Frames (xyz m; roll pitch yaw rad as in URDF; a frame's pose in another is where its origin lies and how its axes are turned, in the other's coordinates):
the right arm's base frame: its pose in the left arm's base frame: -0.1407 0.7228 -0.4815 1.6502 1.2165 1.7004
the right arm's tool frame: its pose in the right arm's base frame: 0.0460 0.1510 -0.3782 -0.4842 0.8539 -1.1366
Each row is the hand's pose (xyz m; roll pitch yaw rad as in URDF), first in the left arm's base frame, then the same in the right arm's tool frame.
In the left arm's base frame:
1: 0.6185 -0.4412 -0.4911 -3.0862 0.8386 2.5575
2: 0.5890 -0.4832 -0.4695 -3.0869 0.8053 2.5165
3: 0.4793 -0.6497 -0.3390 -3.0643 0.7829 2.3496
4: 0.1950 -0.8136 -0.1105 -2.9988 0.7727 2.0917
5: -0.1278 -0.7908 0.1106 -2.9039 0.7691 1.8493
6: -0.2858 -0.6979 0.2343 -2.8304 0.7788 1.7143
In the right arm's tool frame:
1: -0.1771 -1.5192 0.8151 0.2852 -0.2540 0.9577
2: -0.1437 -1.5523 0.7853 0.3059 -0.2283 0.9938
3: -0.0364 -1.7029 0.6349 0.4194 -0.2412 1.1154
4: 0.1550 -1.8237 0.3053 0.6179 -0.3049 1.2945
5: 0.2840 -1.7679 -0.0606 0.8272 -0.3902 1.4555
6: 0.2989 -1.6764 -0.2613 0.9623 -0.4542 1.5354

